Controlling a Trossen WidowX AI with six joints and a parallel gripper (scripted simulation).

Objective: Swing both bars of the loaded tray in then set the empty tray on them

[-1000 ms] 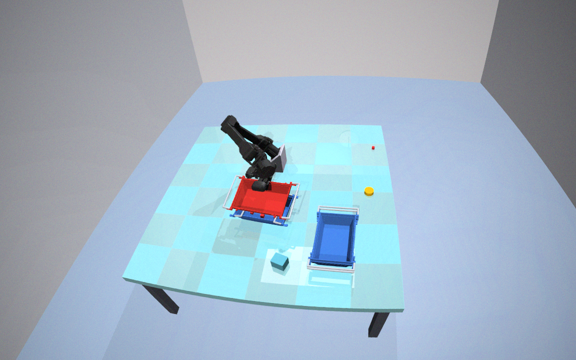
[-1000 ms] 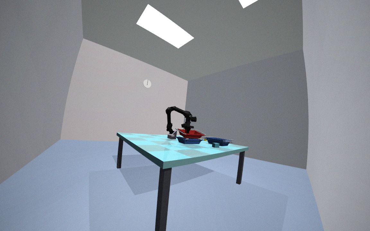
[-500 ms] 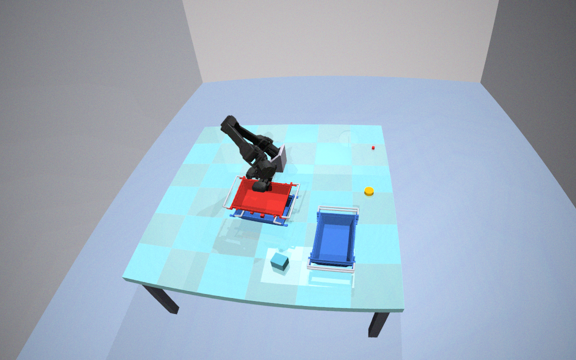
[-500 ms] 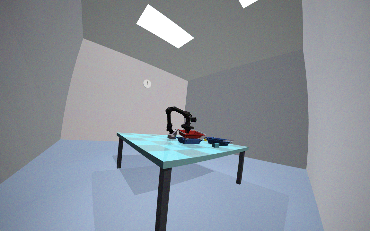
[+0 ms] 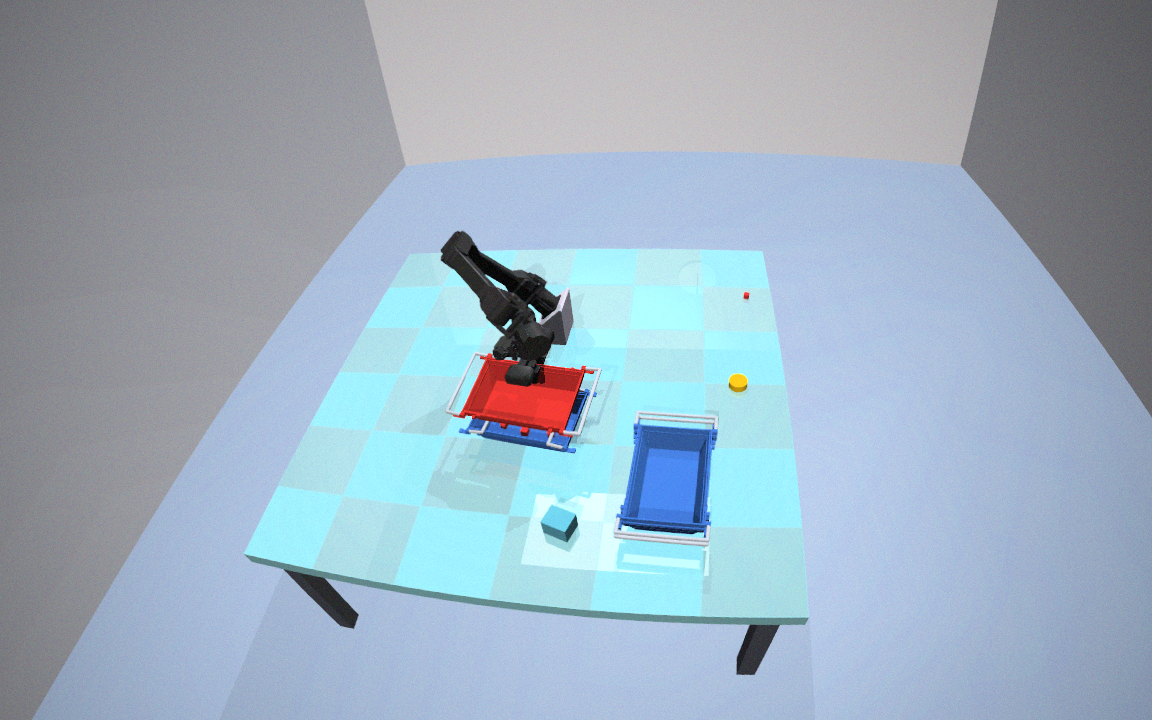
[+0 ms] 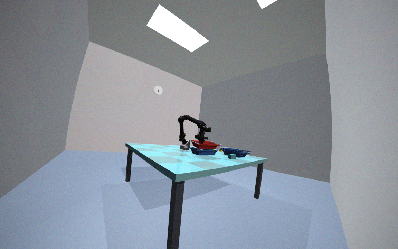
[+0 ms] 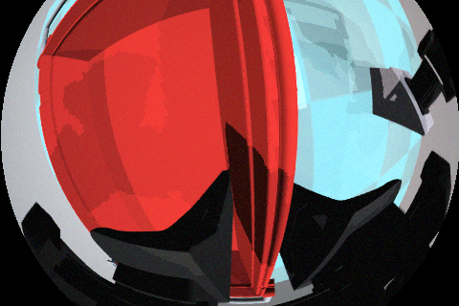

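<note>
My gripper tip is 7 cm short of the red tray and 3 cm below it. From my gripper tip the other things lie so: yellow disc: 14 cm behind, 50 cm to the left, 8 cm below; then teal cube: 35 cm ahead, 14 cm to the left, 7 cm below; then small red block: 52 cm behind, 51 cm to the left, 8 cm below.
</note>
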